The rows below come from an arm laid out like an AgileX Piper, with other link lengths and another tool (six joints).
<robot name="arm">
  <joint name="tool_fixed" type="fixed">
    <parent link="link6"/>
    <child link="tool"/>
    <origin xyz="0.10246 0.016 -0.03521" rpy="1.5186 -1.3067 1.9"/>
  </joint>
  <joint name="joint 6" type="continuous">
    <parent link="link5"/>
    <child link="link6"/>
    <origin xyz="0.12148 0 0.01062" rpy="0 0 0"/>
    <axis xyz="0.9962 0 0.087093"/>
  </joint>
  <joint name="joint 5" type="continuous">
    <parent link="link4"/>
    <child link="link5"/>
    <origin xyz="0 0 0" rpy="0 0 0"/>
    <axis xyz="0 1 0"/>
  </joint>
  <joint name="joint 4" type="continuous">
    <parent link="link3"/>
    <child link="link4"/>
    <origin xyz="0.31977 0 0.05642" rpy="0 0 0"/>
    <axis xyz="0.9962 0 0.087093"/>
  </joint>
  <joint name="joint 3" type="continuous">
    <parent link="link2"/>
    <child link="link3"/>
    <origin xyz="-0.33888 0 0.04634" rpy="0 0 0"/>
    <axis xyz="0 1 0"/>
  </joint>
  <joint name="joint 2" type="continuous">
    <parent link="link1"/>
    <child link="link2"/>
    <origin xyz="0 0 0" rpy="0 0 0"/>
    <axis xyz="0 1 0"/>
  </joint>
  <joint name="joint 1" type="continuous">
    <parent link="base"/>
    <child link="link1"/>
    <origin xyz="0 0 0.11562" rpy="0 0 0"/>
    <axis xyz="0 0 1"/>
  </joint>
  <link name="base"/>
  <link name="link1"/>
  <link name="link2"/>
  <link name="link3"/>
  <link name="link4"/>
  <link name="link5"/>
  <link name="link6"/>
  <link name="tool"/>
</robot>
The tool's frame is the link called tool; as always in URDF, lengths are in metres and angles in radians. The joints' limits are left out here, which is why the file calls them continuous.
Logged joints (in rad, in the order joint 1, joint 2, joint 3, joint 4, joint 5, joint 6), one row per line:
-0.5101 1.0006 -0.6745 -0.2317 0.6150 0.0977
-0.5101 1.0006 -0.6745 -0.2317 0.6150 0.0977
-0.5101 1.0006 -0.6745 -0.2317 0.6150 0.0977
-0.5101 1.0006 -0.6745 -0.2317 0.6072 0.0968
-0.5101 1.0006 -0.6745 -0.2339 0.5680 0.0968
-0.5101 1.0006 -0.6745 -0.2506 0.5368 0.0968
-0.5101 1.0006 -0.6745 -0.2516 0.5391 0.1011
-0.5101 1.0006 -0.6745 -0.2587 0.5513 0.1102
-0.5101 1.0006 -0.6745 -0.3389 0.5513 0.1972
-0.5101 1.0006 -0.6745 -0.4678 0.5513 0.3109
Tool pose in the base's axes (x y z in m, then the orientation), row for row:
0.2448 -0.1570 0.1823 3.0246 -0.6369 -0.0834
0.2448 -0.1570 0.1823 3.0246 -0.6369 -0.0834
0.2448 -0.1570 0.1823 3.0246 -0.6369 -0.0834
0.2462 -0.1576 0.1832 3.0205 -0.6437 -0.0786
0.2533 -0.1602 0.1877 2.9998 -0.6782 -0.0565
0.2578 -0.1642 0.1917 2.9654 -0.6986 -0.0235
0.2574 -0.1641 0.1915 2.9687 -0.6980 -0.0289
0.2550 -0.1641 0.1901 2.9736 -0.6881 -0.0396
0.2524 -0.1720 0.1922 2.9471 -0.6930 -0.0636
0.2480 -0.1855 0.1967 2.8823 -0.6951 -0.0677
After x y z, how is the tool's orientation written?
As angles about the fixed x, y, z axes (roll, pitch, yaw), in radians.
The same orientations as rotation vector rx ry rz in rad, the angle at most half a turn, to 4 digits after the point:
2.8505 -0.1741 0.9335
2.8505 -0.1741 0.9335
2.8505 -0.1741 0.9335
2.8451 -0.1695 0.9426
2.8169 -0.1503 0.9886
2.7872 -0.1225 1.0127
2.7886 -0.1283 1.0117
2.7943 -0.1397 0.9971
2.7595 -0.1852 0.9889
2.6985 -0.2192 0.9672

